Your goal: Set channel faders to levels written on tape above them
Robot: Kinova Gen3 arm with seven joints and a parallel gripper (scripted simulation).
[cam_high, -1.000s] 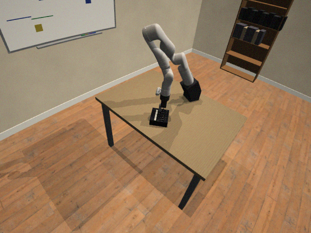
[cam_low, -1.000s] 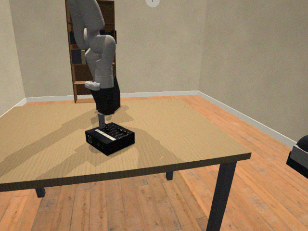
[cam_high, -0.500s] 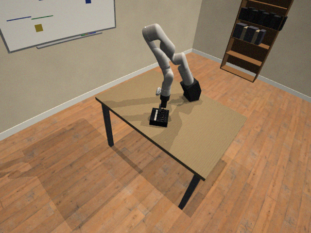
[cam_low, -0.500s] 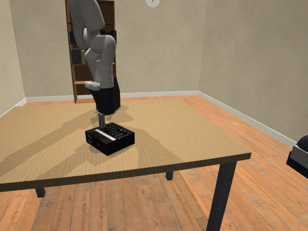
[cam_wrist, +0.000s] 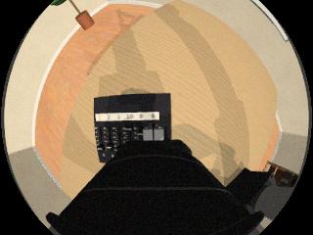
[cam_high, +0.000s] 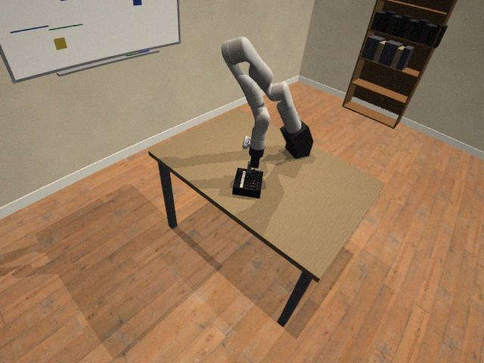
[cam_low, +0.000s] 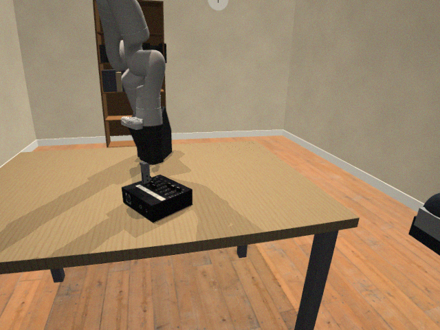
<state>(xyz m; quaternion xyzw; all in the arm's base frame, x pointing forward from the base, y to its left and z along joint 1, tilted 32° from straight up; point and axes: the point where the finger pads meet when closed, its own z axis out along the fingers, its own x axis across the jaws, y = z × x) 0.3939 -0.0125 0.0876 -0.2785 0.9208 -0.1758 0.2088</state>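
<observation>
The fader lies 10 mm to the left of my hand, 10 mm below it and 10 mm behind it.
</observation>
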